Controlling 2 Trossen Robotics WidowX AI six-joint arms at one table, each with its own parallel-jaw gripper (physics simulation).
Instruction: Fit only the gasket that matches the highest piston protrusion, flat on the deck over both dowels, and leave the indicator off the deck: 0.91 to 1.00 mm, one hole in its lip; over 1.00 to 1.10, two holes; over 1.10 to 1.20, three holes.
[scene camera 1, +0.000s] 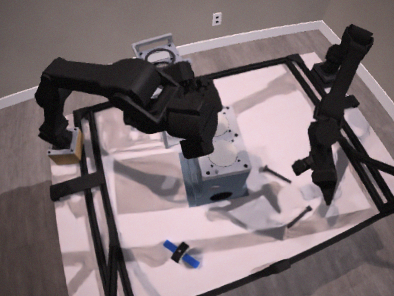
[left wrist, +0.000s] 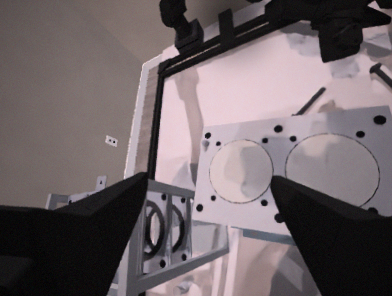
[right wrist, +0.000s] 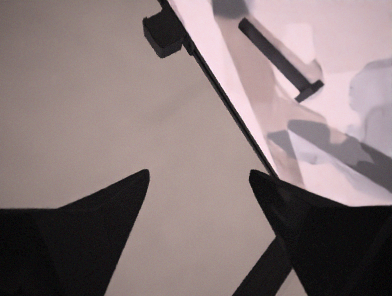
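Pixels of known places: left gripper, fingertip midpoint: (left wrist: 210, 180); right gripper, fingertip midpoint: (scene camera 1: 328, 201) (right wrist: 200, 174); left arm's base at its link origin: (scene camera 1: 62, 140); right arm's base at its link origin: (scene camera 1: 329, 69) (left wrist: 185, 32).
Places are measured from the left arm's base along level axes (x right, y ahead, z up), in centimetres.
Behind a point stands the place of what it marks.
The engine block (scene camera 1: 217, 187) {x 22.0, y 48.9, z 7.5 cm} stands mid-table with its pale deck (scene camera 1: 232, 172) {x 21.4, y 51.9, z 15.8 cm} (left wrist: 280, 160) {x 12.2, y 50.6, z 16.1 cm} up. Two round piston tops (scene camera 1: 223, 153) {x 16.5, y 50.3, z 16.2 cm} (left wrist: 241, 171) {x 8.4, y 48.9, z 16.2 cm} show, and no gasket is on the deck. A small dowel (left wrist: 205, 144) {x 3.3, y 51.7, z 16.6 cm} stands near one corner. Gaskets with dark rings (scene camera 1: 161, 48) (left wrist: 161, 230) are in the grey rack (scene camera 1: 154, 41) {x -20.3, y 33.9, z 20.6 cm} (left wrist: 180, 267) {x 1.2, y 35.3, z 12.1 cm}; their lip holes cannot be read. The blue indicator (scene camera 1: 190, 260) {x 39.0, y 40.5, z -5.5 cm} with a black body lies on the table. My left gripper (left wrist: 210, 180) {x 9.2, y 46.5, z 25.0 cm} is open above the deck and rack side. My right gripper (scene camera 1: 327, 198) {x 28.5, y 79.5, z 6.2 cm} (right wrist: 200, 174) {x 28.5, y 79.5, z 6.2 cm} is open and empty.
One dark bolt (scene camera 1: 276, 174) {x 14.4, y 70.8, z -6.7 cm} lies right of the block and another bolt (scene camera 1: 300, 216) {x 29.3, y 75.8, z -6.6 cm} (right wrist: 280, 57) {x 28.8, y 75.7, z -6.8 cm} nearer the front. Black frame rails (scene camera 1: 102, 210) {x 22.8, y 14.8, z -5.7 cm} border the table. A tan-sided block (scene camera 1: 67, 157) {x 5.0, y 1.4, z -2.7 cm} is at the left arm's base. The left arm hides much of the rack in scene camera 1.
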